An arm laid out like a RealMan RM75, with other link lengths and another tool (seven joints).
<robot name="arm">
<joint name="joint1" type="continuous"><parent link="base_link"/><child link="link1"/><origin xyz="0 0 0.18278"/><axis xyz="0 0 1"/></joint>
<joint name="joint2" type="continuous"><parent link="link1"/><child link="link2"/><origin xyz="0 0 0"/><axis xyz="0 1 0"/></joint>
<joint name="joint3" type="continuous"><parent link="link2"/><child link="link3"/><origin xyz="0 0 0.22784"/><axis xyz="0 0 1"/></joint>
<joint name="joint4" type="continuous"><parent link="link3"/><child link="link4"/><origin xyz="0 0 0"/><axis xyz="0 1 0"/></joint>
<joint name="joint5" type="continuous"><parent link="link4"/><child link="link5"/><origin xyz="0 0 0.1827"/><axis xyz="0 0 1"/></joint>
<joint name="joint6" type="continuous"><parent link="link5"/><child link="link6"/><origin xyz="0 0 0"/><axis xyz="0 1 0"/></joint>
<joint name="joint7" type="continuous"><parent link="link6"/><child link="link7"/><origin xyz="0 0 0.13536"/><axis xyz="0 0 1"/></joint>
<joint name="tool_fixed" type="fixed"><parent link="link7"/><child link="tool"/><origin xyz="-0.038 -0.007 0.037" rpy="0.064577 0 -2.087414"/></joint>
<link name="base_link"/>
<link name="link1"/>
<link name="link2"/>
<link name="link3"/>
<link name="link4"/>
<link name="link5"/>
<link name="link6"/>
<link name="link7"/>
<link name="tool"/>
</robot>
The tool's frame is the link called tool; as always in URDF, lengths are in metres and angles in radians. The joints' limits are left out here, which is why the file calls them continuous.
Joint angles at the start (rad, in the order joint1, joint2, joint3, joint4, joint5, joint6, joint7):
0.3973, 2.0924, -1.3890, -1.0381, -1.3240, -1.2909, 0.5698
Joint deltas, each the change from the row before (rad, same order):
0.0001, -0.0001, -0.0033, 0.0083, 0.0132, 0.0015, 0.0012
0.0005, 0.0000, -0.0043, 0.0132, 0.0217, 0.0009, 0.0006
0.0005, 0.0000, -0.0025, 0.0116, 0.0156, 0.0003, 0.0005
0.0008, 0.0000, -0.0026, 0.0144, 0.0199, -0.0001, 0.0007
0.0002, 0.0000, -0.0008, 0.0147, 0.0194, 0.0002, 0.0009
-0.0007, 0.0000, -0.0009, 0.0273, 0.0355, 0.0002, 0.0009
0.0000, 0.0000, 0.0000, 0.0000, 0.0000, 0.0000, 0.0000
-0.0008, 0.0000, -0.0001, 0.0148, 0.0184, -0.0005, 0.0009
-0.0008, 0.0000, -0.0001, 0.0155, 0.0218, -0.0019, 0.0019
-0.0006, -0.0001, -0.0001, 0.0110, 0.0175, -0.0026, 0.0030
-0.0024, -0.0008, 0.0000, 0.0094, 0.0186, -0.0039, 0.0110
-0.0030, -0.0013, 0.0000, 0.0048, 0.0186, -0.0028, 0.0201
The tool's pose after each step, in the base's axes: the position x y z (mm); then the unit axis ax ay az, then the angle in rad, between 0 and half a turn. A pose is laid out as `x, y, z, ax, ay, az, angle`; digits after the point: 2 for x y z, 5 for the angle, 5 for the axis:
71.13, 285.52, -57.78, -0.17572, -0.98214, -0.06720, 2.36061
71.06, 286.18, -57.05, -0.18451, -0.98068, -0.06503, 2.34358
71.43, 286.80, -56.62, -0.19195, -0.97935, -0.06347, 2.33150
71.86, 287.65, -55.88, -0.20123, -0.97760, -0.06162, 2.31579
72.77, 288.82, -54.86, -0.21132, -0.97552, -0.06095, 2.29998
75.06, 291.01, -52.89, -0.23031, -0.97122, -0.06066, 2.27131
75.06, 291.01, -52.89, -0.23031, -0.97122, -0.06066, 2.27131
76.59, 292.14, -51.83, -0.24090, -0.96866, -0.06056, 2.25643
78.00, 293.27, -50.27, -0.25247, -0.96575, -0.05985, 2.23811
78.87, 294.06, -48.77, -0.26147, -0.96343, -0.05861, 2.22286
80.02, 294.85, -46.53, -0.27411, -0.96008, -0.05572, 2.20560
80.71, 296.01, -43.48, -0.28916, -0.95589, -0.05156, 2.18696

